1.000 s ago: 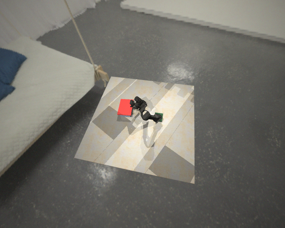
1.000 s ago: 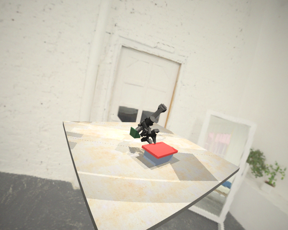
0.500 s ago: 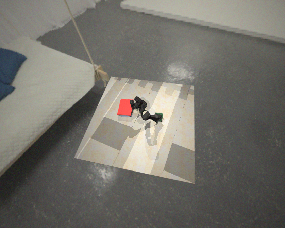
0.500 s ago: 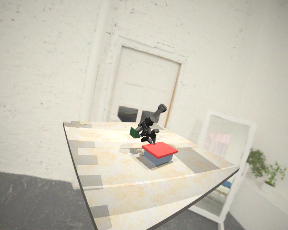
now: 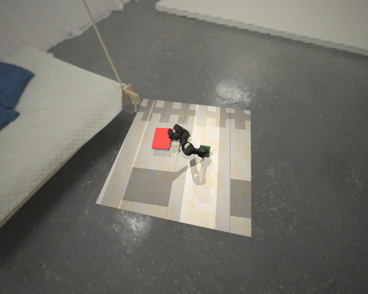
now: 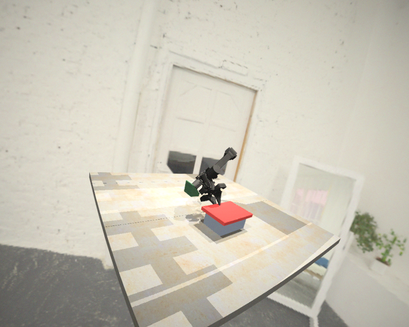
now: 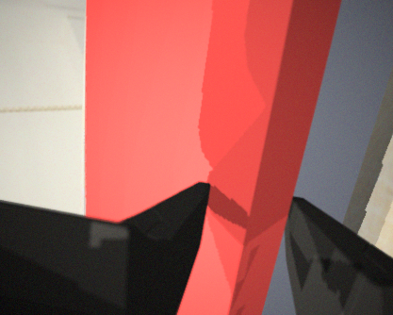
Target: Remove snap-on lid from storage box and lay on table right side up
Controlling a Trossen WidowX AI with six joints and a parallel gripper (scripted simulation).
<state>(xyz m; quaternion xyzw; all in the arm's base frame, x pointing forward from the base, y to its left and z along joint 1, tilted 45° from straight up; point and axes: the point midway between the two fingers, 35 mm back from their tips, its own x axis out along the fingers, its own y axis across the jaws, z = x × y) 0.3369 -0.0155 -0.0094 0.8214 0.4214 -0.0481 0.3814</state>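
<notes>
Right now my gripper tip is 7 cm short of the red lid and 2 cm to the right of it.
</notes>
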